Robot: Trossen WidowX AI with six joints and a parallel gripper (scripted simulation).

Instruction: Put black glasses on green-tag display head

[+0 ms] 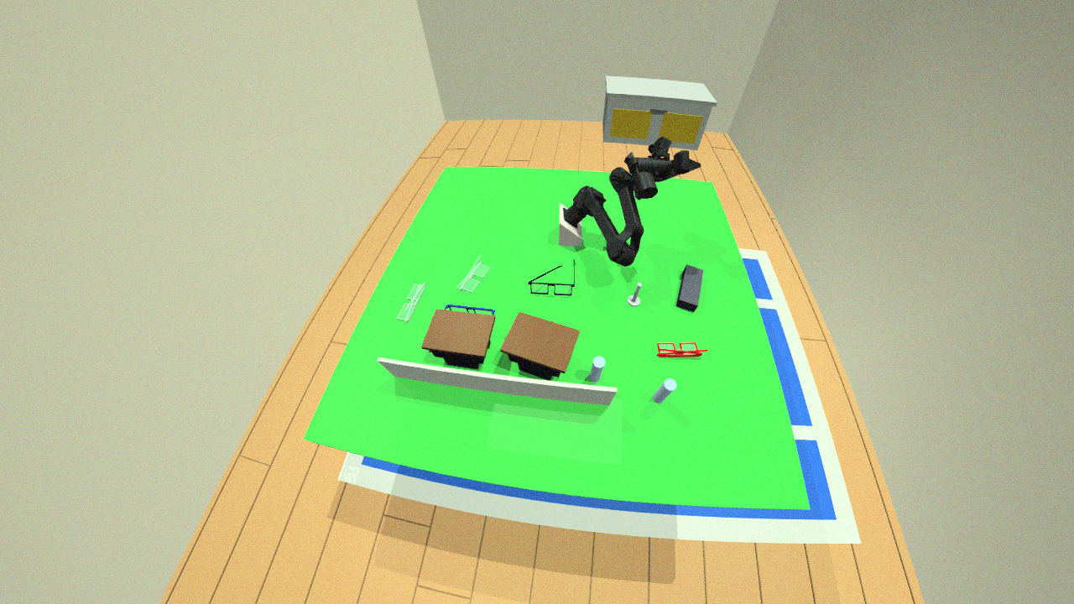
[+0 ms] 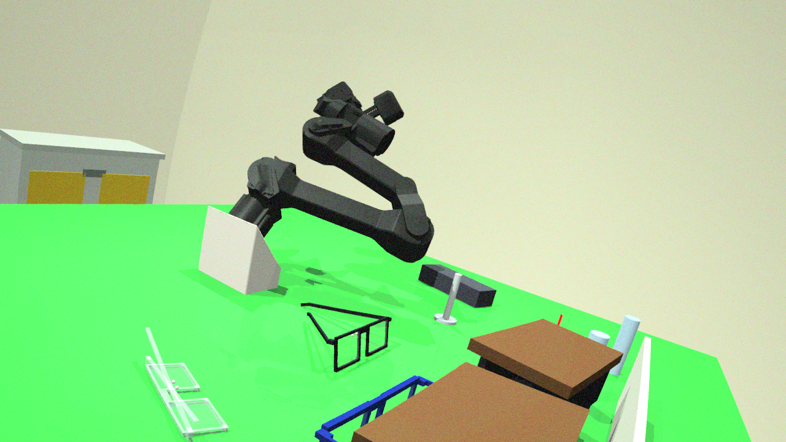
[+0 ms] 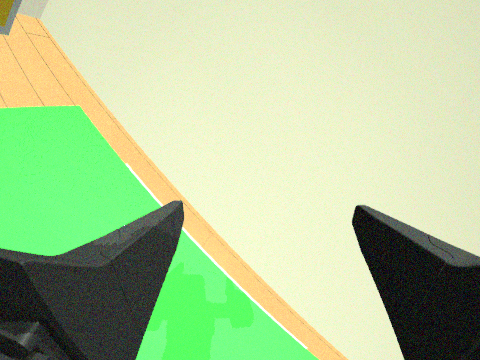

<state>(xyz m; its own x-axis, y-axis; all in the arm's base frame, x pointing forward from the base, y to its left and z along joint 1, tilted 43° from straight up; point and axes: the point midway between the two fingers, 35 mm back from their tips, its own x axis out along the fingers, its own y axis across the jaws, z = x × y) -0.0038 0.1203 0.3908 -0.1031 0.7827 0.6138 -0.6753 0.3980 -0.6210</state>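
Now: gripper tip 310 mm short of the white peg, 210 mm to the left of it and 260 mm above it. The rest, counted from my gripper tip: low white wall: 590 mm ahead, 630 mm to the right, 230 mm below; then dark block: 280 mm ahead, 10 mm to the right, 260 mm below.
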